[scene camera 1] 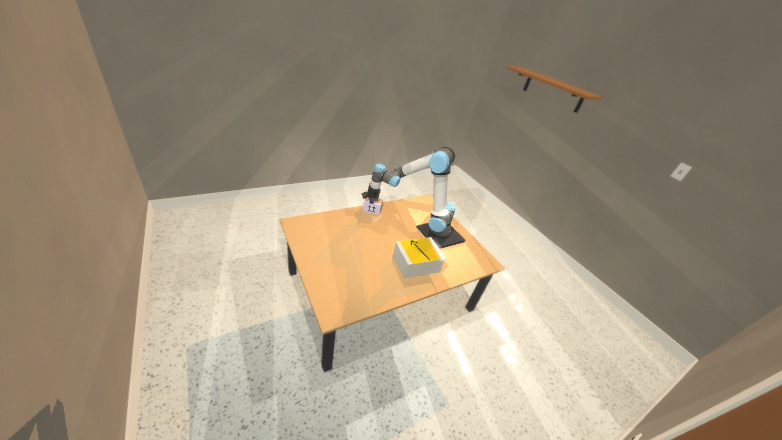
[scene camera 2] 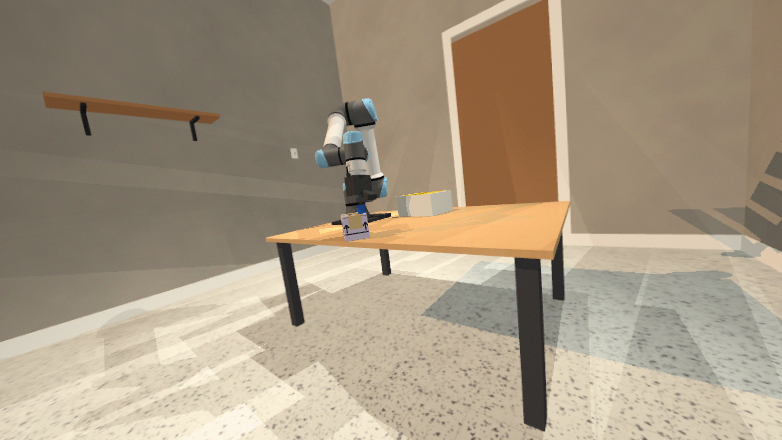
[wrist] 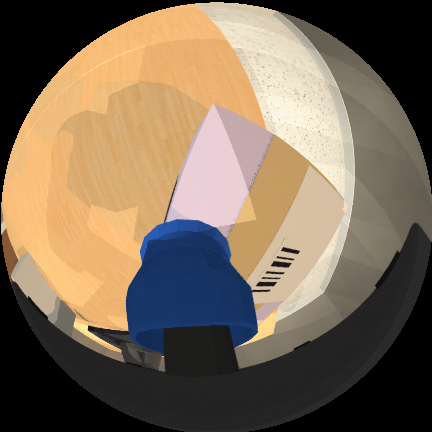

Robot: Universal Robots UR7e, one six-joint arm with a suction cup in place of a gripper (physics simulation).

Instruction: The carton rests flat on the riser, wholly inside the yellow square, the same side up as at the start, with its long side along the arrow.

Observation:
My suction cup [wrist: 186, 278] is stuck to a carton [wrist: 278, 212], which still rests on the table. The table carries a white riser [scene camera 1: 416, 257].
The white riser also shows in scene camera 2 [scene camera 2: 429, 203] and in the wrist view [wrist: 58, 313].

